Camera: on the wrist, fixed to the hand. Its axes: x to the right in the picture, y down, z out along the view.
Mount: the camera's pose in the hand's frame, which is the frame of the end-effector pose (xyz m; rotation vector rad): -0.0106 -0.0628 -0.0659 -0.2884 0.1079 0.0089
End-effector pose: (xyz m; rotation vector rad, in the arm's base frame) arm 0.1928 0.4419 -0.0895 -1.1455 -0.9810 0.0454
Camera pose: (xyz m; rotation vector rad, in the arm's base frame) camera 0.2034 0.3592 -0.0515 -1.4013 -0.9052 -0.1540
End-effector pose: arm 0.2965 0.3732 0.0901 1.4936 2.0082 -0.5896
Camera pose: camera 0.2270 0.3904 0.1473 1.3822 2.0641 -0.2067
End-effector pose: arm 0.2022 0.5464 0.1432 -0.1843 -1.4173 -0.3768
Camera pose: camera 0.2393 0.4669 0.1167 -0.3989 -1.2515 -0.5754
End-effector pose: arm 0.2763 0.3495 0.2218 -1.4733 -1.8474 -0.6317
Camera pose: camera 0.2305 0.2794 0.2592 -1.5932 -1.7192 -0.9870
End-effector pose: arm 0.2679 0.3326 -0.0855 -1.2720 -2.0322 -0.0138
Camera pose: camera 0.2587 0.2680 -0.0211 -1.4219 -1.9814 -0.3756
